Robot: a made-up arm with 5 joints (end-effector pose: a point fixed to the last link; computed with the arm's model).
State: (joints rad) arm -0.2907 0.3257 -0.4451 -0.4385 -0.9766
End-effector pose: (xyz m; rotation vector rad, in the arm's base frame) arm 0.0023 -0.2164 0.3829 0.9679 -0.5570 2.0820
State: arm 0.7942 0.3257 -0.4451 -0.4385 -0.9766
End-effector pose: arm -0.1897 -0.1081 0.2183 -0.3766 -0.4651 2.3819
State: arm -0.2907 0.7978 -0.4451 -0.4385 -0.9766
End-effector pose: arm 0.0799 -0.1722 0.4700 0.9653 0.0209 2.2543
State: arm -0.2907 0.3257 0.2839 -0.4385 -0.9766
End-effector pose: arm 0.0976 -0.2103 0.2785 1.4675 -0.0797 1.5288
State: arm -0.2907 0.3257 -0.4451 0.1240 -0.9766
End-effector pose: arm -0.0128 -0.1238 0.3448 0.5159 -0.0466 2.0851
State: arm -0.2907 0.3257 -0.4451 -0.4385 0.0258
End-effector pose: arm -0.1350 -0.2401 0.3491 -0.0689 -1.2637 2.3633
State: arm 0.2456 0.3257 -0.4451 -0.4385 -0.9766
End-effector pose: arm -0.1136 -0.1538 0.3322 0.3198 -0.5281 2.2983
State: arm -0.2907 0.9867 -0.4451 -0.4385 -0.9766
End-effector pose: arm 0.1086 -0.1406 0.4965 0.9515 0.2610 2.2963
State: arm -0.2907 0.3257 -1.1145 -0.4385 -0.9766
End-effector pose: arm -0.1250 -0.2386 0.4007 0.3509 -0.9974 2.4478
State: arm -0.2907 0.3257 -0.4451 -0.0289 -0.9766
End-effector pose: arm -0.0096 -0.1467 0.3603 0.6393 -0.1827 2.0972
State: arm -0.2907 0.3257 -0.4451 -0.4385 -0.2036
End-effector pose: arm -0.1075 -0.2365 0.3690 0.1905 -1.1105 2.3383
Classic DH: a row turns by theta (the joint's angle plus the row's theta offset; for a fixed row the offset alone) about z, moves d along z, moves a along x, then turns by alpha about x. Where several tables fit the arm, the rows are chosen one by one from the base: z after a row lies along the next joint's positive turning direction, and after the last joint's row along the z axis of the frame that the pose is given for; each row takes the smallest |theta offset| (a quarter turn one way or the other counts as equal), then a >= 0, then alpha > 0; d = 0 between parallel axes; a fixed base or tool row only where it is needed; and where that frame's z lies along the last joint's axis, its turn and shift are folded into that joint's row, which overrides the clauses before.
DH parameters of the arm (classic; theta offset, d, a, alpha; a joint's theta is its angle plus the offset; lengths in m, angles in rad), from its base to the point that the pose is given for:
base (fixed): -0.4756 0.1272 0.1277 1.6217
joint 1: 1.2196 -0.0876 0.0784 -1.4362
joint 2: 0.2106 0.2465 -0.2137 -1.275
joint 3: -0.3562 -0.2625 -0.0148 1.5708
joint 4: 0.2435 -0.0542 0.0392 1.5553
joint 5: -1.1305 -0.1653 -0.0272 -0.8443
tool (fixed): 2.2343 0.1963 0 0

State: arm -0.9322 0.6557 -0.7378 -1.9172 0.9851
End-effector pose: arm 0.0118 -0.4154 0.2959 0.1223 -2.1702 0.4133
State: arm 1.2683 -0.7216 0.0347 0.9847 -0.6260
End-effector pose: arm 0.1420 0.0544 -0.0783 -1.3227 -0.3937 1.6294
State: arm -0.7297 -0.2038 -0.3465 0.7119 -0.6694
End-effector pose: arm -0.0217 -0.0259 0.2836 0.5968 0.0042 1.8904
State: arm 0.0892 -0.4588 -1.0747 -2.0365 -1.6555
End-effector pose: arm -0.0631 -0.2583 0.0882 -0.7867 1.1355 -1.7281
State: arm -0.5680 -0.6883 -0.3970 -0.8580 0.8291
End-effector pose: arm -0.2485 0.0255 0.1593 -0.9554 -1.8670 0.5254
